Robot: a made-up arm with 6 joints. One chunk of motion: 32 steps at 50 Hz.
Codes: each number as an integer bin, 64 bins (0 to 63) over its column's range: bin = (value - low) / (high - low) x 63, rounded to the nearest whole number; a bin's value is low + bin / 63 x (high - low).
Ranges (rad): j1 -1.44..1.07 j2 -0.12..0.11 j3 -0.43..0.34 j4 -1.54..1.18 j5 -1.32..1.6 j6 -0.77..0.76
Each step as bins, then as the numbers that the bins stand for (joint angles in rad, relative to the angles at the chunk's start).
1 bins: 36 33 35 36 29 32
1 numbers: -0.0057 0.0005 -0.0022 0.0143 0.0241 0.0071
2 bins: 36 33 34 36 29 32
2 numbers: -0.0057 0.0005 -0.0144 0.0143 0.0241 0.0071
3 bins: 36 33 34 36 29 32
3 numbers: -0.0057 0.0005 -0.0144 0.0143 0.0241 0.0071
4 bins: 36 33 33 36 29 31
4 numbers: -0.0057 0.0005 -0.0267 0.0143 0.0241 -0.0171
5 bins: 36 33 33 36 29 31
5 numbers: -0.0057 0.0005 -0.0267 0.0143 0.0241 -0.0171
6 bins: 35 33 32 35 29 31
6 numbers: -0.0456 0.0005 -0.0389 -0.0289 0.0241 -0.0171
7 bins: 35 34 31 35 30 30
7 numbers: -0.0456 0.0041 -0.0511 -0.0289 0.0705 -0.0414
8 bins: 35 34 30 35 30 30
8 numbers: -0.0456 0.0041 -0.0633 -0.0289 0.0705 -0.0414
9 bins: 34 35 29 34 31 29
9 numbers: -0.0854 0.0078 -0.0756 -0.0721 0.1168 -0.0657
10 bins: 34 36 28 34 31 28
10 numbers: -0.0854 0.0114 -0.0878 -0.0721 0.1168 -0.0900
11 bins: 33 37 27 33 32 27
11 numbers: -0.1252 0.0151 -0.1000 -0.1152 0.1632 -0.1143
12 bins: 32 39 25 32 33 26
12 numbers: -0.1651 0.0224 -0.1244 -0.1584 0.2095 -0.1386
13 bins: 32 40 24 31 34 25
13 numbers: -0.1651 0.0260 -0.1367 -0.2016 0.2559 -0.1629
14 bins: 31 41 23 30 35 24
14 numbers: -0.2049 0.0297 -0.1489 -0.2448 0.3022 -0.1871
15 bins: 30 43 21 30 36 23
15 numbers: -0.2448 0.0370 -0.1733 -0.2448 0.3486 -0.2114
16 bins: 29 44 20 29 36 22
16 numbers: -0.2846 0.0406 -0.1856 -0.2879 0.3486 -0.2357
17 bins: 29 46 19 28 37 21
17 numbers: -0.2846 0.0479 -0.1978 -0.3311 0.3949 -0.2600
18 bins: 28 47 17 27 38 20
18 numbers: -0.3244 0.0516 -0.2222 -0.3743 0.4413 -0.2843
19 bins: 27 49 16 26 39 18
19 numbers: -0.3643 0.0589 -0.2344 -0.4175 0.4876 -0.3329
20 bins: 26 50 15 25 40 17
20 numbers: -0.4041 0.0625 -0.2467 -0.4606 0.5340 -0.3571
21 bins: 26 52 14 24 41 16
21 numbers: -0.4041 0.0698 -0.2589 -0.5038 0.5803 -0.3814
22 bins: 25 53 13 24 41 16
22 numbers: -0.4440 0.0735 -0.2711 -0.5038 0.5803 -0.3814
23 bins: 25 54 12 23 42 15
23 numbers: -0.4440 0.0771 -0.2833 -0.5470 0.6267 -0.4057
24 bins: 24 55 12 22 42 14
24 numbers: -0.4838 0.0808 -0.2833 -0.5902 0.6267 -0.4300
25 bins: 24 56 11 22 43 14
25 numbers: -0.4838 0.0844 -0.2956 -0.5902 0.6730 -0.4300
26 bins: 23 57 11 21 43 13
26 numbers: -0.5237 0.0881 -0.2956 -0.6333 0.6730 -0.4543
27 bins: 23 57 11 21 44 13
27 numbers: -0.5237 0.0881 -0.2956 -0.6333 0.7194 -0.4543
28 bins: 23 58 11 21 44 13
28 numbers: -0.5237 0.0917 -0.2956 -0.6333 0.7194 -0.4543
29 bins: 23 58 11 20 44 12
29 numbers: -0.5237 0.0917 -0.2956 -0.6765 0.7194 -0.4786
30 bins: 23 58 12 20 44 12
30 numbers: -0.5237 0.0917 -0.2833 -0.6765 0.7194 -0.4786
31 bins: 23 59 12 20 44 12
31 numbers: -0.5237 0.0954 -0.2833 -0.6765 0.7194 -0.4786
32 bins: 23 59 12 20 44 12
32 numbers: -0.5237 0.0954 -0.2833 -0.6765 0.7194 -0.4786
